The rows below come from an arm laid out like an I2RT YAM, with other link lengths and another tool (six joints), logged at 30 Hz.
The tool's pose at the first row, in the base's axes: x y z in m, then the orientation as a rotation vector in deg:
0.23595, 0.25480, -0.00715, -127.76, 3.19, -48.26
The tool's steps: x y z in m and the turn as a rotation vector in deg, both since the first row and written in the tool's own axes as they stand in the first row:
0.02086, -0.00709, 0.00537, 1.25, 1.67, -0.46
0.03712, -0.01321, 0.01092, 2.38, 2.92, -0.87
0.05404, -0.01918, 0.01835, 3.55, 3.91, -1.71
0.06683, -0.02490, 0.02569, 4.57, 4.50, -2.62
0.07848, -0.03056, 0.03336, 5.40, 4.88, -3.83
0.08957, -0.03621, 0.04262, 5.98, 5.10, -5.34
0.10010, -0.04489, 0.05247, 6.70, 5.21, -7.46
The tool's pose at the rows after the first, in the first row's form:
0.25399, 0.25747, 0.00633, -125.99, 2.93, -50.18
0.26873, 0.26084, 0.01652, -124.48, 2.58, -51.60
0.28512, 0.26509, 0.02603, -123.11, 1.62, -52.95
0.29828, 0.27027, 0.03312, -122.06, 0.47, -53.90
0.31075, 0.27593, 0.03938, -121.31, -1.03, -54.81
0.32371, 0.28274, 0.04450, -120.90, -2.83, -55.74
0.33596, 0.29227, 0.05101, -120.47, -5.41, -56.83

